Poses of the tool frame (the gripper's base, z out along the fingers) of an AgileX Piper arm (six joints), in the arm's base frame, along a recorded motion.
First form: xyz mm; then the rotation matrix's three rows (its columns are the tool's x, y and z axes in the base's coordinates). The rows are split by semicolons.
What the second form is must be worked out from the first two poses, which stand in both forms.
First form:
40 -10 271; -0.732 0.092 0.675; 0.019 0.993 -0.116; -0.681 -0.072 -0.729
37 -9 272; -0.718 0.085 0.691; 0.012 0.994 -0.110; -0.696 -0.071 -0.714
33 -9 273; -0.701 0.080 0.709; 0.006 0.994 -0.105; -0.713 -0.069 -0.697
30 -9 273; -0.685 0.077 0.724; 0.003 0.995 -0.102; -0.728 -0.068 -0.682
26 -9 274; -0.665 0.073 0.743; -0.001 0.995 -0.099; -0.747 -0.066 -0.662
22 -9 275; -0.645 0.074 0.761; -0.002 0.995 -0.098; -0.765 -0.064 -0.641
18 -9 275; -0.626 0.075 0.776; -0.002 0.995 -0.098; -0.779 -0.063 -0.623
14 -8 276; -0.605 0.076 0.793; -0.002 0.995 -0.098; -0.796 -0.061 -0.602
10 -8 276; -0.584 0.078 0.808; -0.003 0.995 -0.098; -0.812 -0.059 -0.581
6 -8 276; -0.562 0.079 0.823; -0.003 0.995 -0.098; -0.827 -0.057 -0.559
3 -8 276; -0.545 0.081 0.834; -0.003 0.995 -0.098; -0.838 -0.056 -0.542
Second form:
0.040 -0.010 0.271; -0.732 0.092 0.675; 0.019 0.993 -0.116; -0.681 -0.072 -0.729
0.037 -0.009 0.272; -0.718 0.085 0.691; 0.012 0.994 -0.110; -0.696 -0.071 -0.714
0.033 -0.009 0.273; -0.701 0.080 0.709; 0.006 0.994 -0.105; -0.713 -0.069 -0.697
0.030 -0.009 0.273; -0.685 0.077 0.724; 0.003 0.995 -0.102; -0.728 -0.068 -0.682
0.026 -0.009 0.274; -0.665 0.073 0.743; -0.001 0.995 -0.099; -0.747 -0.066 -0.662
0.022 -0.009 0.275; -0.645 0.074 0.761; -0.002 0.995 -0.098; -0.765 -0.064 -0.641
0.018 -0.009 0.275; -0.626 0.075 0.776; -0.002 0.995 -0.098; -0.779 -0.063 -0.623
0.014 -0.008 0.276; -0.605 0.076 0.793; -0.002 0.995 -0.098; -0.796 -0.061 -0.602
0.010 -0.008 0.276; -0.584 0.078 0.808; -0.003 0.995 -0.098; -0.812 -0.059 -0.581
0.006 -0.008 0.276; -0.562 0.079 0.823; -0.003 0.995 -0.098; -0.827 -0.057 -0.559
0.003 -0.008 0.276; -0.545 0.081 0.834; -0.003 0.995 -0.098; -0.838 -0.056 -0.542

